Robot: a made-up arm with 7 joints.
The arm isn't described. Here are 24 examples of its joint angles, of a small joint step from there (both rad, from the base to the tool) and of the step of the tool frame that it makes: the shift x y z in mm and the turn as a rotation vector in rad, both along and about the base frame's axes.
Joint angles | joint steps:
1: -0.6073 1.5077 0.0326 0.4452 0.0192 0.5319 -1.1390 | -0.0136 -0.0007 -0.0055 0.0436 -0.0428 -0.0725 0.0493
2: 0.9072 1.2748 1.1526 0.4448 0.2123 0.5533 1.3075 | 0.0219 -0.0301 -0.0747 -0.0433 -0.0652 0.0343 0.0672
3: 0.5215 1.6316 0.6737 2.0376 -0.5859 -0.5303 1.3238 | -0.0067 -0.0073 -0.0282 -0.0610 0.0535 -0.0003 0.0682
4: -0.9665 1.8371 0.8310 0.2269 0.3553 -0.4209 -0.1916 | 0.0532 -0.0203 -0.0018 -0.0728 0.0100 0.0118 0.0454
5: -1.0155 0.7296 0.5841 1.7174 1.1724 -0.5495 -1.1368 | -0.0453 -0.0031 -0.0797 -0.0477 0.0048 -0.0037 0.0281
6: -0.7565 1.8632 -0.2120 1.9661 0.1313 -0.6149 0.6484 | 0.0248 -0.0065 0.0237 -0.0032 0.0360 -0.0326 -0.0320
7: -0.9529 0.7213 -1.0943 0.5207 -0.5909 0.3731 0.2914 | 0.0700 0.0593 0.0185 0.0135 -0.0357 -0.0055 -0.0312
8: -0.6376 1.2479 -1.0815 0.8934 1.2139 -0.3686 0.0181 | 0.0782 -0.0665 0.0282 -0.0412 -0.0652 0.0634 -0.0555
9: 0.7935 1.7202 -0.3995 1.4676 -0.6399 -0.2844 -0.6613 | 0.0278 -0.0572 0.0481 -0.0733 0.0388 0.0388 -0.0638
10: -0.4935 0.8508 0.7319 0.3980 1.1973 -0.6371 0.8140 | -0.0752 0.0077 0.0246 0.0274 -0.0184 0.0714 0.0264
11: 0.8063 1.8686 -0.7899 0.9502 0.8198 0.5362 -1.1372 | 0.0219 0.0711 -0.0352 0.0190 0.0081 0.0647 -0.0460
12: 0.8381 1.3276 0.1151 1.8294 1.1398 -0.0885 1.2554 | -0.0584 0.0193 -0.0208 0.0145 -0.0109 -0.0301 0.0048
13: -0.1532 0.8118 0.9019 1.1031 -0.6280 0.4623 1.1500 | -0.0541 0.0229 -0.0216 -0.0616 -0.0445 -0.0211 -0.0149
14: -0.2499 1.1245 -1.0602 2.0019 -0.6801 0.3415 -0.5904 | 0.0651 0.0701 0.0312 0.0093 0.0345 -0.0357 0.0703
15: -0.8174 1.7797 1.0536 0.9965 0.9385 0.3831 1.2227 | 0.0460 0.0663 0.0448 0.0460 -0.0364 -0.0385 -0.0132
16: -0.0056 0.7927 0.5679 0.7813 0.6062 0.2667 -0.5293 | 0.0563 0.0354 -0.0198 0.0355 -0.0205 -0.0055 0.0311
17: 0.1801 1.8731 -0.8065 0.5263 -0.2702 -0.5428 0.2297 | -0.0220 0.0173 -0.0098 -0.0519 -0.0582 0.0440 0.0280
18: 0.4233 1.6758 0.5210 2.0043 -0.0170 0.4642 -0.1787 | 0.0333 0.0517 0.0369 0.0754 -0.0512 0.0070 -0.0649
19: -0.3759 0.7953 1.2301 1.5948 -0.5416 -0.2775 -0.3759 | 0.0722 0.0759 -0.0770 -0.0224 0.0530 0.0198 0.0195
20: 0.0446 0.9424 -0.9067 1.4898 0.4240 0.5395 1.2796 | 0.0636 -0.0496 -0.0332 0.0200 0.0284 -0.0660 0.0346
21: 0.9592 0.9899 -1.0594 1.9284 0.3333 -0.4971 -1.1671 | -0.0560 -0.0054 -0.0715 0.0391 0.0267 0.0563 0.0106
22: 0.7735 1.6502 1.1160 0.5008 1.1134 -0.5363 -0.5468 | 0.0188 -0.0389 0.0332 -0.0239 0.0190 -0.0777 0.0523
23: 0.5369 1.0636 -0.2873 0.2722 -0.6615 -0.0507 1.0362 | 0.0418 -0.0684 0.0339 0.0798 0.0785 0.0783 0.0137
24: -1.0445 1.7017 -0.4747 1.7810 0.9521 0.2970 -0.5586 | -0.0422 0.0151 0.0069 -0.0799 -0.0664 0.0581 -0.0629
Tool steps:
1: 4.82 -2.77 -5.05 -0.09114 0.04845 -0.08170
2: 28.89 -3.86 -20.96 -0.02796 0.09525 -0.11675
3: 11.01 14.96 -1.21 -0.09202 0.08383 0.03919
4: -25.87 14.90 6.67 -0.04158 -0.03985 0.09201
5: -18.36 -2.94 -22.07 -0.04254 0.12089 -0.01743
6: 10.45 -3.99 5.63 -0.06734 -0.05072 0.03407
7: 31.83 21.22 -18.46 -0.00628 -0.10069 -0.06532
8: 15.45 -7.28 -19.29 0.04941 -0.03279 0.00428
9: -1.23 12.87 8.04 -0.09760 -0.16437 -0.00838
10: -8.39 1.26 5.29 -0.04786 0.06764 -0.04504
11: -16.98 -1.47 11.08 0.03625 0.02507 0.11780
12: 8.82 -4.80 -13.73 0.03926 0.04485 -0.00023
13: -15.30 7.78 -15.03 0.02323 0.12800 0.00530
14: 21.13 11.82 2.31 0.06019 -0.00210 -0.02000
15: 9.52 -31.52 35.95 0.10588 -0.10488 -0.09896
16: 17.09 1.40 24.97 0.06169 -0.05993 -0.06638
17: -15.53 7.56 17.23 0.09452 0.08063 0.08965
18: -19.72 -21.58 2.79 0.13765 -0.15260 0.00557
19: 20.43 -6.58 14.12 -0.01334 -0.02752 -0.07594
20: 11.96 -25.31 7.71 -0.14762 -0.05227 -0.04511
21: -19.38 -8.07 -20.89 0.03716 0.15173 -0.02830
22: 1.33 11.50 -17.45 0.00422 -0.06891 0.03370
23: 44.66 -30.10 -2.23 -0.08049 -0.14902 0.01182
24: -2.64 22.71 -0.90 0.17037 0.01598 -0.09592
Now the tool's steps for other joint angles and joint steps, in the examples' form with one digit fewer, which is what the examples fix.
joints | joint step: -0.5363 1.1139 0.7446 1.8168 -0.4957 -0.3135 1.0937 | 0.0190 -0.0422 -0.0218 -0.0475 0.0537 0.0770 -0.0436
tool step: -2.8 12.7 -10.9 -0.1277 -0.0408 0.1118
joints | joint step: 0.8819 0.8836 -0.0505 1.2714 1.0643 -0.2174 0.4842 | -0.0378 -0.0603 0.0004 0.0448 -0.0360 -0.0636 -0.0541
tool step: 2.8 -18.4 -10.8 -0.0287 -0.0387 0.0010
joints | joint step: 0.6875 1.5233 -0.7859 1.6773 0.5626 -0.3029 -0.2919 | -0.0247 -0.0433 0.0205 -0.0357 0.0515 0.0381 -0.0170
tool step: 5.1 1.7 -5.3 -0.0814 0.0232 0.0548
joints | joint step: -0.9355 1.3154 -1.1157 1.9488 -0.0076 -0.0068 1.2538 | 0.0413 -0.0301 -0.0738 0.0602 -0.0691 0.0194 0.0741
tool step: -2.7 -15.3 13.9 -0.1166 0.0416 -0.0557
